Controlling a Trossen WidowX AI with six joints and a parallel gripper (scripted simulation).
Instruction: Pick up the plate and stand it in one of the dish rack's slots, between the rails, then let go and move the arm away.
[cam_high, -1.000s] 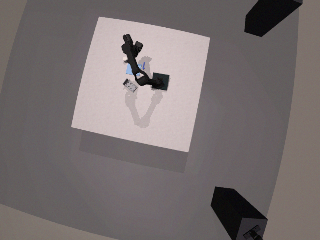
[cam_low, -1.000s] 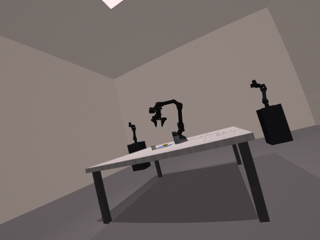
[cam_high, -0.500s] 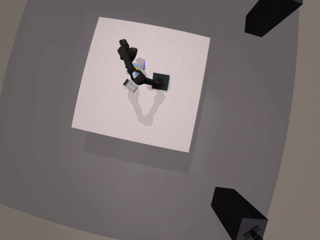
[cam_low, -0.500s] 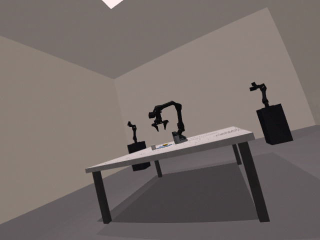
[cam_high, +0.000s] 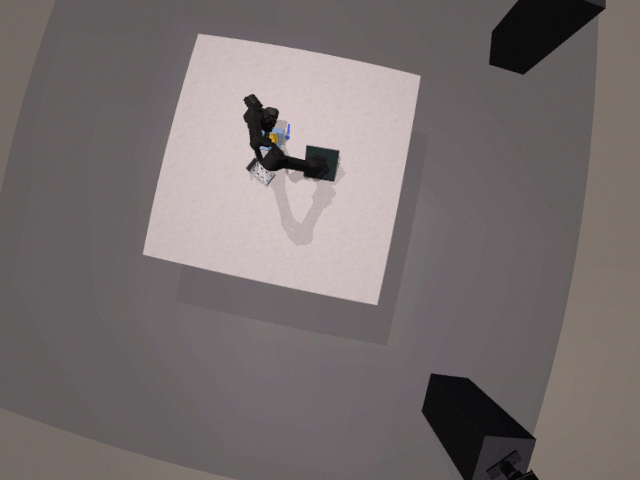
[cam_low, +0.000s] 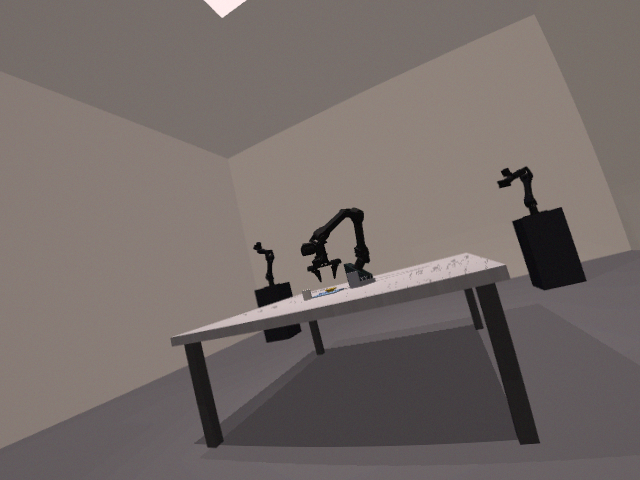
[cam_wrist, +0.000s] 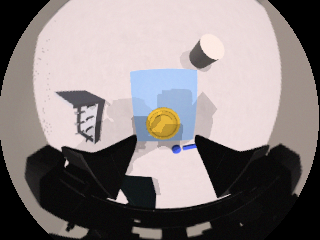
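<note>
The yellow plate lies 5 cm below my gripper tip. From my gripper tip the other things lie so: cup (13 cm ahead, 8 cm to the right, 4 cm below); then light blue mat (3 cm ahead, 6 cm below); then blue utensil (7 cm behind, 5 cm to the right, 6 cm below).
</note>
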